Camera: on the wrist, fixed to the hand. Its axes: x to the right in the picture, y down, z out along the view.
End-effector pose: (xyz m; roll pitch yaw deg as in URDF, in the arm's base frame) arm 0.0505 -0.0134 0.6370 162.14 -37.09 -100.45
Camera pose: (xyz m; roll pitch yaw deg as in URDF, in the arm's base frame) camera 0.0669 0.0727 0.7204 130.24 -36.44 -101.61
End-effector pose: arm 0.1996 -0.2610 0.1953 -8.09 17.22 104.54
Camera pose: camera 0.1940 -0.3178 0.0886 -40.44 16.42 105.38
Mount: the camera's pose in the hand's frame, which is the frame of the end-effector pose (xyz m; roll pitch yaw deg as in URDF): -0.0196 0.0361 -0.1138 -32.60 -0.90 0.69
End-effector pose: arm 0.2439 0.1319 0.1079 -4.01 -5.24 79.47
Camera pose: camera 0.2147 0.1283 -0.0095 -36.68 -6.09 80.23
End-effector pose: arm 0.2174 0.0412 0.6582 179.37 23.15 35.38
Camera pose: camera 0.2595 0.0283 0.7709 146.47 24.04 34.61
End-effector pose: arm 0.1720 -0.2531 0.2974 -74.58 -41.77 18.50
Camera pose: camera 0.2310 -0.3389 0.2358 -108.10 -41.34 19.90
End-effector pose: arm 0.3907 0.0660 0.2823 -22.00 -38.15 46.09
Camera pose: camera 0.4376 0.1015 0.1766 -55.37 -38.72 47.34
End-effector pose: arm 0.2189 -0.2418 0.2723 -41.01 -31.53 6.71
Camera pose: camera 0.2648 -0.2842 0.1687 -74.29 -31.75 8.02
